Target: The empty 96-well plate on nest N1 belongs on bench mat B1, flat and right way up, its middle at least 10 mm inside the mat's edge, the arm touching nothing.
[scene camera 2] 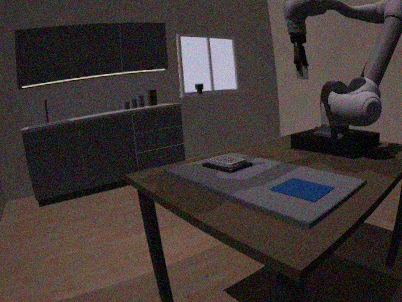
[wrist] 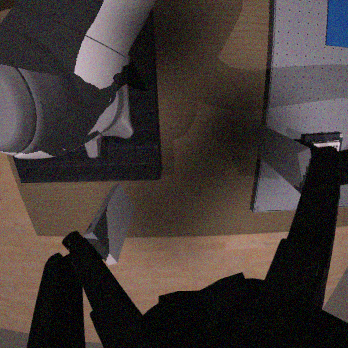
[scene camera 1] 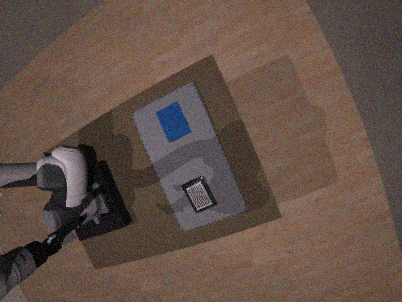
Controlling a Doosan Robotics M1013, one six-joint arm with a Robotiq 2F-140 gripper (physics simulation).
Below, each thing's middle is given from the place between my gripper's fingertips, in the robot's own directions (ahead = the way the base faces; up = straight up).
Labels:
My hand is 41 cm short of the blue bench mat B1 (scene camera 2: 310,191), 29 cm to the right of it and 34 cm above it.

